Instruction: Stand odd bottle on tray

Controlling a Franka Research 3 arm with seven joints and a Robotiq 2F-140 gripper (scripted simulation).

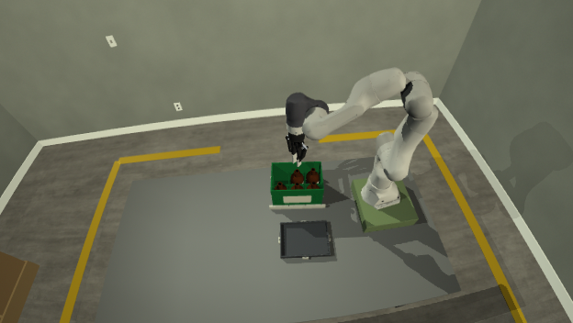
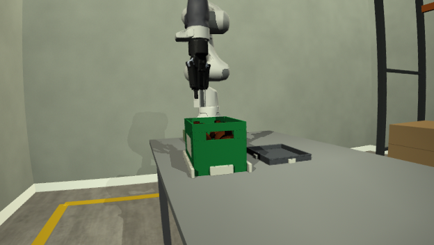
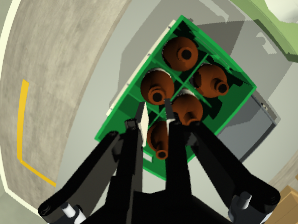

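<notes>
My gripper is now 17 cm above the green crate, 4 cm to the right of it and 1 cm short of it. Round my hand: dark grey tray: 33 cm to the left, 24 cm below.
</notes>
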